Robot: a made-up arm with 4 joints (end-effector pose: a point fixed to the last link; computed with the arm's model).
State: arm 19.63 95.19 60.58 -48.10
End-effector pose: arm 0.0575 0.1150 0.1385 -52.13 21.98 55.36
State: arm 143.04 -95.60 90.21 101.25
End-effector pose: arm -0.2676 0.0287 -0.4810 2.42 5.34 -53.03
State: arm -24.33 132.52 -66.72 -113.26
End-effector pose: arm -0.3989 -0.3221 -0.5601 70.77 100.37 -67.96
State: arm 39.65 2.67 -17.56 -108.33
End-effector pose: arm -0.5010 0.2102 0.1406 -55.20 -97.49 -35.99
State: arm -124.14 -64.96 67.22 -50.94
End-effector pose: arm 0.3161 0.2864 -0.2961 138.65 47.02 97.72
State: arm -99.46 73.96 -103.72 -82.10
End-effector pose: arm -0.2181 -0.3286 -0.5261 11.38 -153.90 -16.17
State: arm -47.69 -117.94 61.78 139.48
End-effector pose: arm -0.0111 -0.0728 -0.6060 -16.06 38.86 150.99
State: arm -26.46 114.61 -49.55 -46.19
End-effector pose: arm -0.4519 -0.1988 -0.3445 -100.04 -104.93 24.64
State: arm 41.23 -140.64 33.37 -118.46
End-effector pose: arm -0.1974 0.1524 -0.5645 -54.76 87.50 98.77
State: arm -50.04 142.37 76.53 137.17
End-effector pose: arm -0.1969 0.2664 -0.0003 99.58 -35.27 123.95
